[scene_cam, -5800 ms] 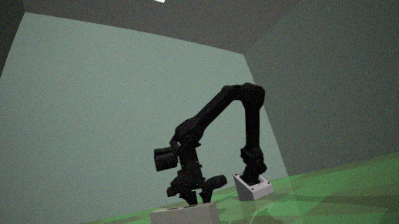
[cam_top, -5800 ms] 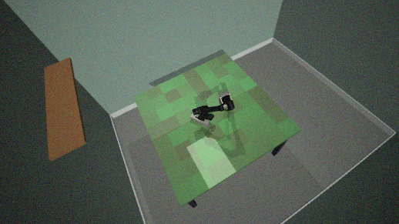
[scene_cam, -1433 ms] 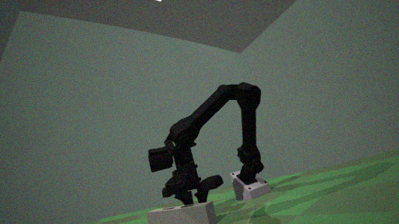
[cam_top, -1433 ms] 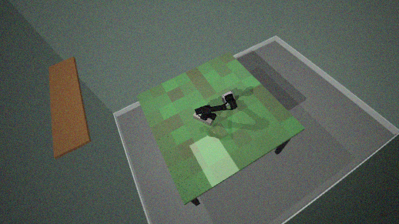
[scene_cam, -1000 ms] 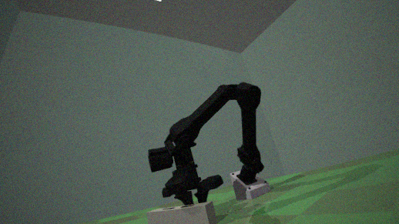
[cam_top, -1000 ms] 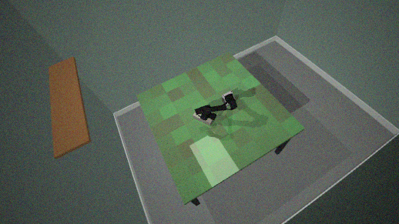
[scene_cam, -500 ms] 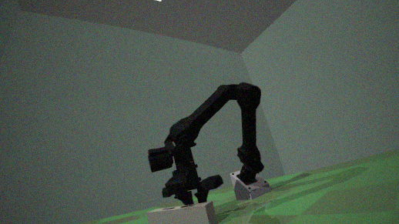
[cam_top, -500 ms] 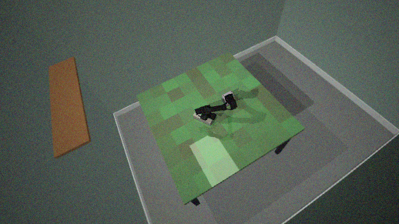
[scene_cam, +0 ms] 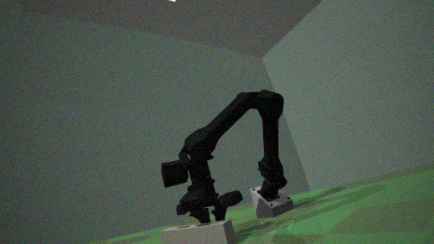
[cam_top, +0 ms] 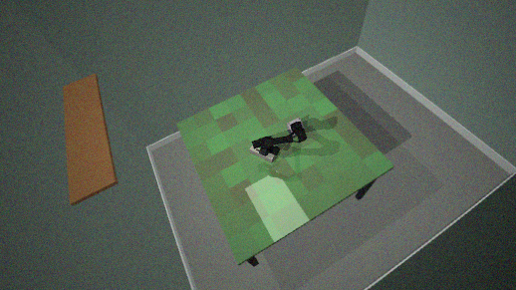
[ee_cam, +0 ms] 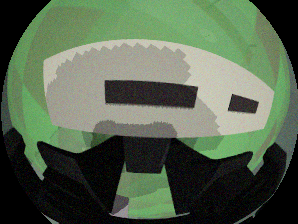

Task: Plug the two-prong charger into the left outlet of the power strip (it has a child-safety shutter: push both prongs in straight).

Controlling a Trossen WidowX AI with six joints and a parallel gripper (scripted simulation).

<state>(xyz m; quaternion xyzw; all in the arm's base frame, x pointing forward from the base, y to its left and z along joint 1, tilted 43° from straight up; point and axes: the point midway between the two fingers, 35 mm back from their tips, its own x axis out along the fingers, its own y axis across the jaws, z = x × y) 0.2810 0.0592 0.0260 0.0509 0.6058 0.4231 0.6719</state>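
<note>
Right now the dark charger is 20 mm ahead of my gripper tip, 10 mm to the left of it and 10 mm above it.
</note>
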